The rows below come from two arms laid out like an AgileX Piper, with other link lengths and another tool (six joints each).
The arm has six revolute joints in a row. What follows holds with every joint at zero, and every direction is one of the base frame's.
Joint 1 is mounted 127.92 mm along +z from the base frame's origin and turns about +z.
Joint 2 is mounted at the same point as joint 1 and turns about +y.
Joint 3 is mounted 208.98 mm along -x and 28.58 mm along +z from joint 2 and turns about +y.
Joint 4 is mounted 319.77 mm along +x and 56.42 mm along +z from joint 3 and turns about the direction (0.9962, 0, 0.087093).
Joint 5 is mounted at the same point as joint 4 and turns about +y.
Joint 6 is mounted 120.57 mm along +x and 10.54 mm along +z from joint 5 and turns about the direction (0.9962, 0, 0.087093).
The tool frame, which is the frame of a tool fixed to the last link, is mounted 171.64 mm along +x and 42.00 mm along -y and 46.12 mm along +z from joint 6; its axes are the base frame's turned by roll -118.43, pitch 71.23 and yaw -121.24 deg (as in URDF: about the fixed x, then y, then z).
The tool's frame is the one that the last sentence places.
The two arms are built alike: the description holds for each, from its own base.
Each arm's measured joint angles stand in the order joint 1, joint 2, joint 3, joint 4, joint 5, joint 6.
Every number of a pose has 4 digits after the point. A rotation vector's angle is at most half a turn.
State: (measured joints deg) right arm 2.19 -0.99 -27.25 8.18 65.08 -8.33; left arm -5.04 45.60 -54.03 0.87 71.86 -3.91
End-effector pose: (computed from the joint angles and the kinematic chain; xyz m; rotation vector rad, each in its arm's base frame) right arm 0.3177 0.0115 0.2267 -0.5207 2.3016 -0.1312; left arm 0.3616 -0.0677 0.1648 -0.3479 2.8217 -0.1965
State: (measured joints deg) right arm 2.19 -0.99 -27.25 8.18 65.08 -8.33; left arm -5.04 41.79 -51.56 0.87 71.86 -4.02
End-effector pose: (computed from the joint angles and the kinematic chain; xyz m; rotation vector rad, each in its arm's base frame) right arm 0.3177 0.0115 0.2267 -0.5207 2.3016 -0.1312; left arm 0.3537 -0.0669 0.1677 -0.3464 2.7985 -0.2032
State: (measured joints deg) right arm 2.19 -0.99 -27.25 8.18 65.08 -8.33; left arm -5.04 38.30 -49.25 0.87 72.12 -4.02
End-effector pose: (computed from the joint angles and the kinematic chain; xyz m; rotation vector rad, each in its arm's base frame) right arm 0.3177 0.0115 0.2267 -0.5207 2.3016 -0.1312; left arm 0.3455 -0.0662 0.1684 -0.3437 2.7827 -0.2071
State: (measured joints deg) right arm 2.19 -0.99 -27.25 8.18 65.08 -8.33; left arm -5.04 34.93 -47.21 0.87 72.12 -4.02
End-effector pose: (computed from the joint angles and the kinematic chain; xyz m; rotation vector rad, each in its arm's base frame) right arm 0.3177 0.0115 0.2267 -0.5207 2.3016 -0.1312; left arm 0.3393 -0.0657 0.1711 -0.3396 2.7599 -0.2126
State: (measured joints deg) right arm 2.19 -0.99 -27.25 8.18 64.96 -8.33; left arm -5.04 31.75 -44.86 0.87 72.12 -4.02
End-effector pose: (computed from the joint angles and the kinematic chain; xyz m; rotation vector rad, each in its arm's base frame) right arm 0.3180 0.0114 0.2272 -0.5199 2.2996 -0.1316; left arm 0.3331 -0.0651 0.1695 -0.3371 2.7457 -0.2160
